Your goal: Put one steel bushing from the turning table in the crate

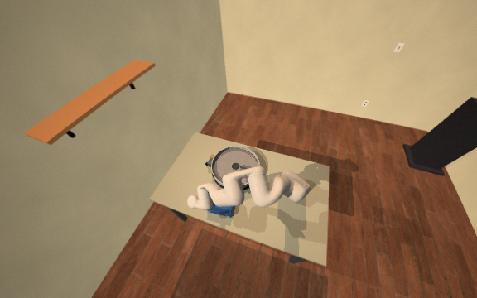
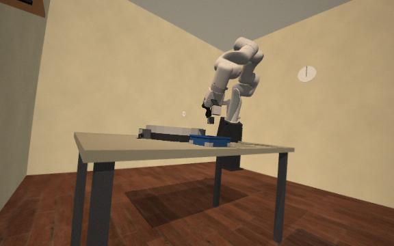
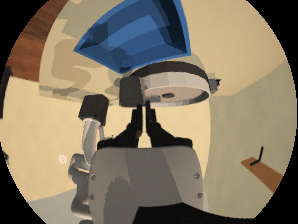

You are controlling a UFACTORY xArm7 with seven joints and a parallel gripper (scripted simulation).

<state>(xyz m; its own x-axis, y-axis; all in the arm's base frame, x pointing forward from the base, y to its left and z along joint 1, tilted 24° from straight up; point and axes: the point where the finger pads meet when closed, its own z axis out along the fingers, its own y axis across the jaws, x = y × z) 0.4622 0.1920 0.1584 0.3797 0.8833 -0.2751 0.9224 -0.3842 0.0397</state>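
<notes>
My gripper is now 1 cm past the blue crate, 2 cm to the right of it and 15 cm above it. Round my hand: round grey turning table (1 cm ahead, 33 cm to the right, 12 cm below).
</notes>
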